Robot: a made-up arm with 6 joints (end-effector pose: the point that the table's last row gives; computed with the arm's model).
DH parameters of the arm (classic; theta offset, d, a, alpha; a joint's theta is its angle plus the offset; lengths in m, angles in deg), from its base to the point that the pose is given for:
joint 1: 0 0.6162 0.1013 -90
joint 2: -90 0 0.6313 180
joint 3: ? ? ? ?
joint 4: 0 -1.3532 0 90
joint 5: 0 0 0 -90
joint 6: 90 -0.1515 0 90
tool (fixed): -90 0 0 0
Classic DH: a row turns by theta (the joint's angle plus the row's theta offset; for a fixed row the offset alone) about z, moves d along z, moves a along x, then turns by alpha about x.
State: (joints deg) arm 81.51 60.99 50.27 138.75 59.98 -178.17
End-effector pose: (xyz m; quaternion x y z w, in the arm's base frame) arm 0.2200 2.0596 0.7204 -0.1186 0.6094 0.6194 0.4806
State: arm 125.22 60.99 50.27 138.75 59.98 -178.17
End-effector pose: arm -1.2642 1.6408 0.7204 -0.3370 0.5214 0.7537 0.2155
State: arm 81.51 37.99 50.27 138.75 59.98 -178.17
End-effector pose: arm 0.1909 1.8646 1.4812 -0.0397 0.4609 0.7236 0.5123
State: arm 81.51 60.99 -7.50 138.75 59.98 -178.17
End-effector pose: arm 0.0972 1.2370 -0.3833 -0.2893 0.8638 0.2596 0.3207
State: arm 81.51 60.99 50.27 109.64 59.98 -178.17
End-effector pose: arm 0.1848 2.0751 0.7740 0.0824 0.6902 0.6282 0.3496
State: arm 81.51 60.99 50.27 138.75 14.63 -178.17
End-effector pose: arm 0.2928 2.1322 0.7759 0.1217 0.3757 0.6113 0.6859
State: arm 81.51 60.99 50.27 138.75 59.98 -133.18
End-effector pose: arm 0.2200 2.0596 0.7204 -0.2935 0.3261 0.8054 0.3986
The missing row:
joint 3: 0 0 0.1636 -90
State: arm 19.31 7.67 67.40 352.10 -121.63 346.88
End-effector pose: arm 0.7460 0.2802 2.3600 0.0088 0.5265 0.1522 0.8364
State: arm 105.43 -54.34 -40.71 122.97 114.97 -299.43
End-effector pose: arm -0.3293 0.7601 1.3744 -0.2137 0.8983 -0.1429 0.3562
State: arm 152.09 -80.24 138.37 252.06 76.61 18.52
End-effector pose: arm 1.4194 -0.5932 -0.2355 -0.5032 -0.2251 0.2649 0.7912
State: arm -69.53 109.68 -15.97 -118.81 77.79 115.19
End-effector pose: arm -0.1344 -0.0110 -0.7758 -0.0692 -0.9529 0.2858 0.0746
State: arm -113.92 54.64 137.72 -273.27 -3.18 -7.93
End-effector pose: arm -0.2653 -0.5775 2.4947 0.6692 -0.1152 0.7329 0.0435
